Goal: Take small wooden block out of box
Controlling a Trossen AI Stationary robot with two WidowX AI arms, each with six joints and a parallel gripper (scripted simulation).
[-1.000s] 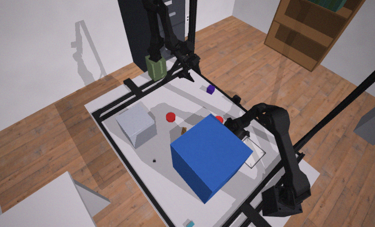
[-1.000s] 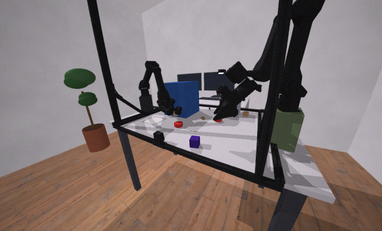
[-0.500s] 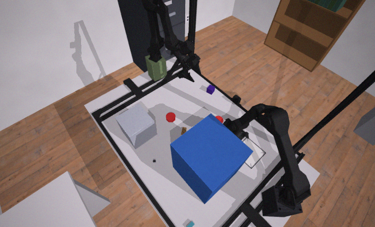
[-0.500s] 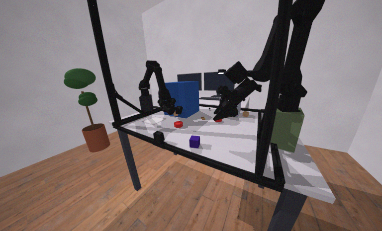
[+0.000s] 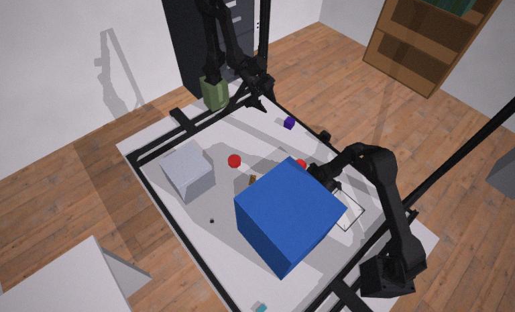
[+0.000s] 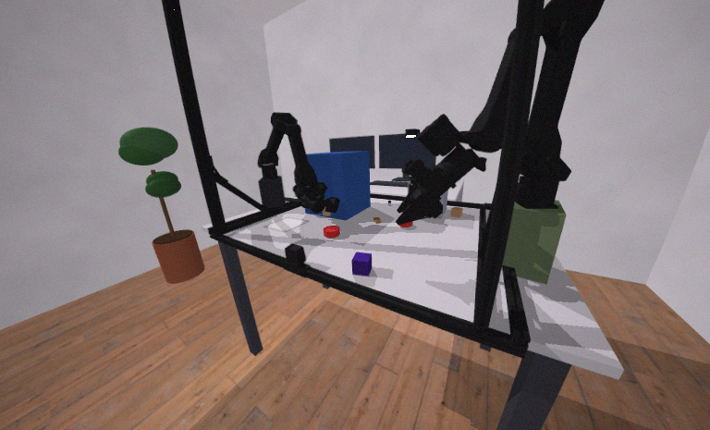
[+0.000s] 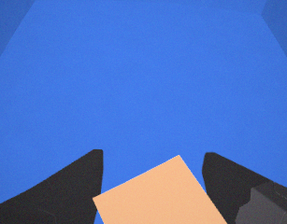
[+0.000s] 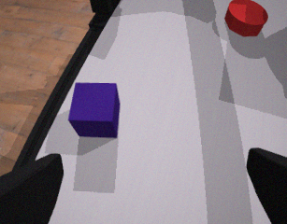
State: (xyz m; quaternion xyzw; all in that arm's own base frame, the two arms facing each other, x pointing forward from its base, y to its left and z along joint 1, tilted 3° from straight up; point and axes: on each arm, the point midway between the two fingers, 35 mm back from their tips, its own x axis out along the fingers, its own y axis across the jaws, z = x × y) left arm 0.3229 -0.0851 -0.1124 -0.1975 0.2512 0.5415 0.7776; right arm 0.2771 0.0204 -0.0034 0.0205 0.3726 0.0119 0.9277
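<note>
My left hand is 17 cm past the marked square, 7 cm to the right of it and 4 cm above it. From my left hand the other things lie so: box roof (9 cm ahead, 23 cm above); then purple cube (28 cm behind, 39 cm to the right, 2 cm below).
</note>
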